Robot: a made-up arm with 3 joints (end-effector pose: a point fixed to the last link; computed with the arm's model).
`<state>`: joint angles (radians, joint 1 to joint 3).
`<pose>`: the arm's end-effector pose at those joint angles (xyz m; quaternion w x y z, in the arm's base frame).
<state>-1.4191 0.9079 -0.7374</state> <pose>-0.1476 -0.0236 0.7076 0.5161 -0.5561 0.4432 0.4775</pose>
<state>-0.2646 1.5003 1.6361</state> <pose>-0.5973 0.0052 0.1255 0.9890 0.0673 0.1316 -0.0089</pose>
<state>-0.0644 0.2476 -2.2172</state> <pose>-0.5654 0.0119 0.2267 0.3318 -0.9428 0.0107 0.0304</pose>
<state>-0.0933 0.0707 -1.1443</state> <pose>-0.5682 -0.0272 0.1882 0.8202 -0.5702 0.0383 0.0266</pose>
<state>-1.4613 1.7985 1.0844</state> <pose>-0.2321 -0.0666 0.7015 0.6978 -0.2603 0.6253 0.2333</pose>
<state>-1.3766 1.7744 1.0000</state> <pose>-0.2738 -0.0670 0.6807 0.7152 -0.2916 0.5882 0.2399</pose>
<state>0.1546 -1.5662 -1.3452</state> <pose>-0.5565 -0.0814 0.0310 0.9909 0.1099 -0.0768 0.0085</pose>
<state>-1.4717 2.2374 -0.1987</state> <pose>-0.1316 -0.0860 0.7133 0.2561 -0.6956 0.2319 0.6299</pose>
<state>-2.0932 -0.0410 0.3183</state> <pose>0.2280 0.0446 0.6799 0.4925 0.0894 0.8518 -0.1547</pose>
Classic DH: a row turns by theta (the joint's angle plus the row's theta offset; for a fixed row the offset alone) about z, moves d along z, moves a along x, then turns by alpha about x. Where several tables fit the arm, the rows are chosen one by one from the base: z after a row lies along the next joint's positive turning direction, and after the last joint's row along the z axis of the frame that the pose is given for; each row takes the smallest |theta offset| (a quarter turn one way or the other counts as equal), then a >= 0, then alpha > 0; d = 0 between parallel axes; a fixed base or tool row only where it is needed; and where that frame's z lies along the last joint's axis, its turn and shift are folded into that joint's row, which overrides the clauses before.
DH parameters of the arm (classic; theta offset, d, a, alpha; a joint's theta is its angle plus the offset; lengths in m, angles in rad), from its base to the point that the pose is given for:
base (fixed): 0 0.1547 0 1.5708
joint 1: -1.5708 0.0407 0.0464 1.5708
joint 2: 1.0461 0 -0.0872 3.1416
joint 3: -0.5247 -0.5689 0.0119 1.5708
tool (fixed): 1.5708 -0.0648 0 0

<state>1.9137 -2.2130 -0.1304</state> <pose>0.1826 -0.0586 -0.3842 0.2910 0.4972 -0.4129 0.7054</pose>
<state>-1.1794 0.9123 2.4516</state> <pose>-0.3033 0.1044 0.6450 0.5969 0.5784 0.3994 -0.3870</pose>
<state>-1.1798 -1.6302 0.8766</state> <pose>-0.1507 -0.0408 0.7079 0.2594 0.7895 0.1736 -0.5285</pose>
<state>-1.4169 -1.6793 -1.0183</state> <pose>-0.1214 -0.0619 0.7116 0.7183 0.2464 0.6154 -0.2112</pose>
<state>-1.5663 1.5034 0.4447</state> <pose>-0.1427 -0.0544 0.7230 0.6117 -0.3579 0.6090 0.3563</pose>
